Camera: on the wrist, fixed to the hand. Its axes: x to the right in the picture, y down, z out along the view.
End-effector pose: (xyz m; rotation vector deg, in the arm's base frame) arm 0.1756 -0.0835 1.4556 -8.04 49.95 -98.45
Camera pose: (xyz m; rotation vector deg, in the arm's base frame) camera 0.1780 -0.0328 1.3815 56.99 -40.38 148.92
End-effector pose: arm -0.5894 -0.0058 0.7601 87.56 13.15 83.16
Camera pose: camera -0.6791 -0.0038 0.7635 42.76 59.71 7.17
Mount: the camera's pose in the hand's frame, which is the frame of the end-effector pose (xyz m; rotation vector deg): -0.0205 0.0432 -0.0760 -6.18 -1.17 -92.46
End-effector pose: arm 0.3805 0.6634 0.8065 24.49 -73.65 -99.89
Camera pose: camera 0.4652 0.6339 0.8099 -74.92 32.81 134.67
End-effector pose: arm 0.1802 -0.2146 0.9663 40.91 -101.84 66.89
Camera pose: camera 0.1810 -0.1277 0.9439 90.82 -40.74 -3.49
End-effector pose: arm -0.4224 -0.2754 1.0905 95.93 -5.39 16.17
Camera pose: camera -0.4618 -0.2080 1.1348 68.30 66.04 -53.40
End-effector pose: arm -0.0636 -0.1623 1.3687 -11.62 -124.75 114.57
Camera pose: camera -0.0276 -0.0892 1.3310 65.88 -80.16 49.79
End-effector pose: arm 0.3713 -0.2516 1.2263 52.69 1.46 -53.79
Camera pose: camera 0.4158 -0.1745 1.2149 38.07 51.49 -136.48
